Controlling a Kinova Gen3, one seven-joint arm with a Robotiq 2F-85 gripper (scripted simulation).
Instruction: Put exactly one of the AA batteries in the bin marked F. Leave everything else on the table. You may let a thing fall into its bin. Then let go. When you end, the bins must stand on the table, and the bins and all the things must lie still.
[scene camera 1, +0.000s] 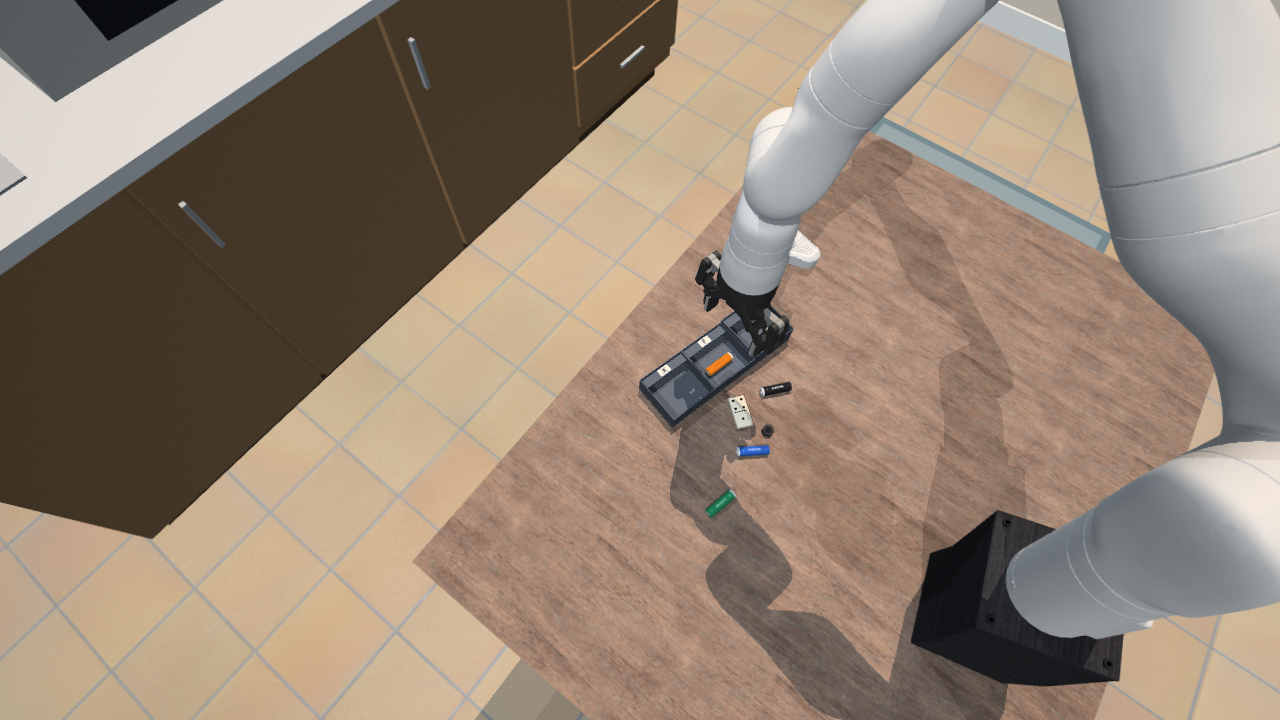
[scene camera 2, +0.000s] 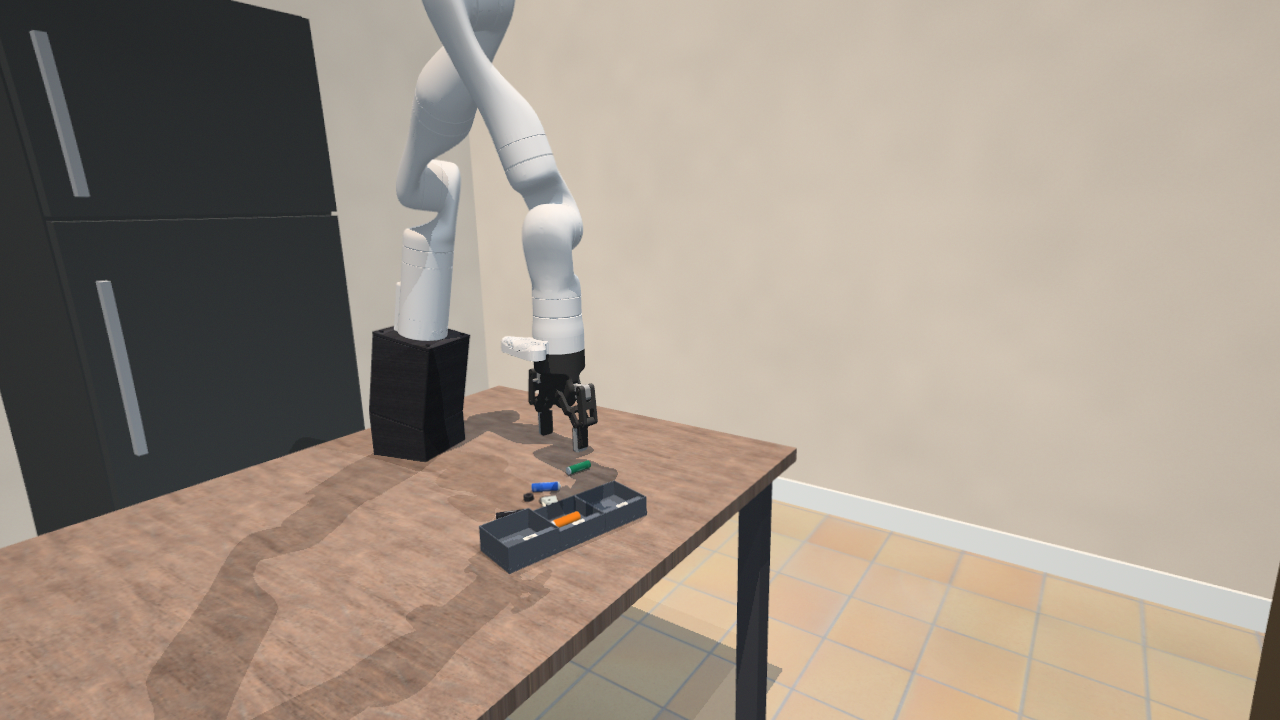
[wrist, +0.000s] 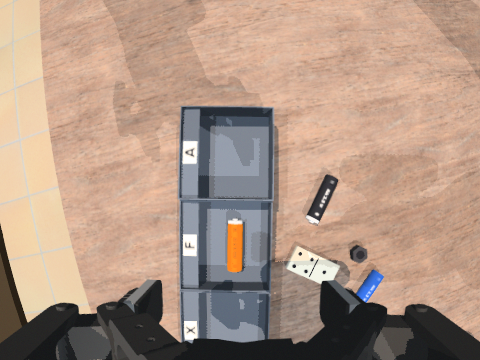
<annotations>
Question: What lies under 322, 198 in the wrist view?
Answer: A black battery.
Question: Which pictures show the dark bin row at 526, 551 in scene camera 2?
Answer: Scene camera 1, scene camera 2 and the wrist view: all of them.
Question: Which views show my gripper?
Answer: Scene camera 1, scene camera 2 and the wrist view: all of them.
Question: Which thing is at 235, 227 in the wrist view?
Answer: An orange AA battery.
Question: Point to a dark bin row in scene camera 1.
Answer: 679, 386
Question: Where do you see my gripper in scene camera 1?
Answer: At 731, 329
</annotations>
